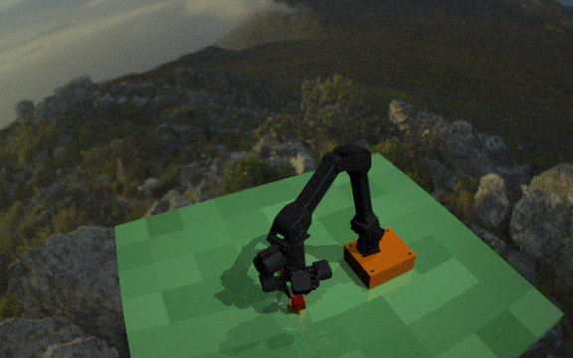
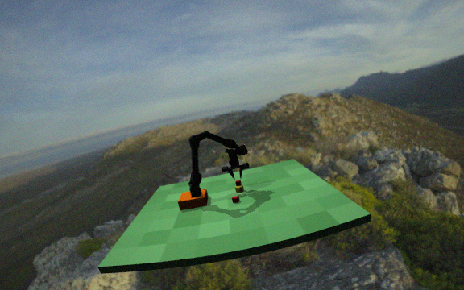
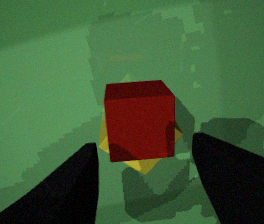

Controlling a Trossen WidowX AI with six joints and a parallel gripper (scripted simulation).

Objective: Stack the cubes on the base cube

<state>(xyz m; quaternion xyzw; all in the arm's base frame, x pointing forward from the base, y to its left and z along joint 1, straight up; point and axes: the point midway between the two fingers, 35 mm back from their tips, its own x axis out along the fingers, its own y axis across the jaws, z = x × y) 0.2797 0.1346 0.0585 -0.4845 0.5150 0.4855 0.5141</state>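
Now: gripper tip 2 cm to the left of the yellow base cube and 7 cm above it.
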